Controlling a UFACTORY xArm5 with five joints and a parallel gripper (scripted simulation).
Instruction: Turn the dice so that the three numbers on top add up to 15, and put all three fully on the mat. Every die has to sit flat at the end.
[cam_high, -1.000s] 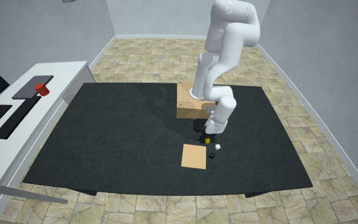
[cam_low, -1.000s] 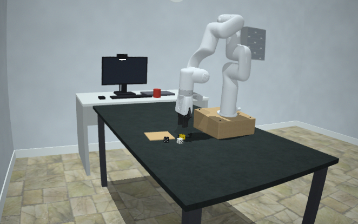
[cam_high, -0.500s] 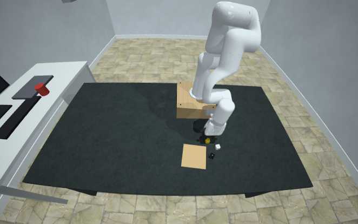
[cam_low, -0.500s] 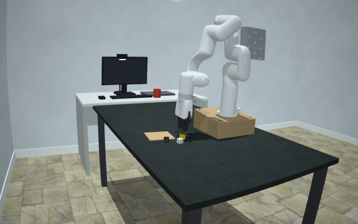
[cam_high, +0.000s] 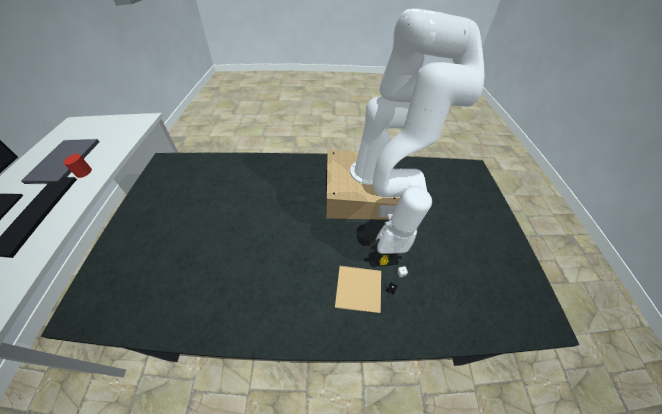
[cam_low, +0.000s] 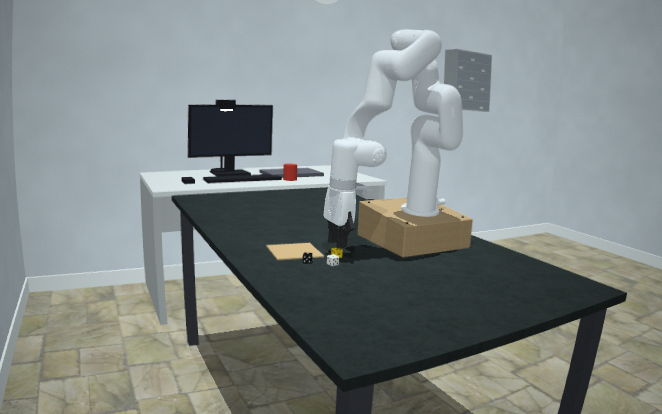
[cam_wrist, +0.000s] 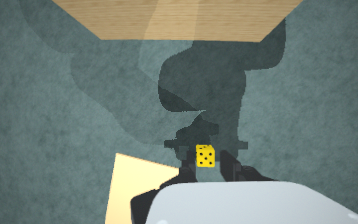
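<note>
The yellow die is 4 cm below my hand. From my hand the other things lie so: black die: 10 cm ahead, 4 cm below; then tan mat: 9 cm ahead, 10 cm to the right, 5 cm below; then white die: 5 cm ahead, 5 cm to the left, 4 cm below.
</note>
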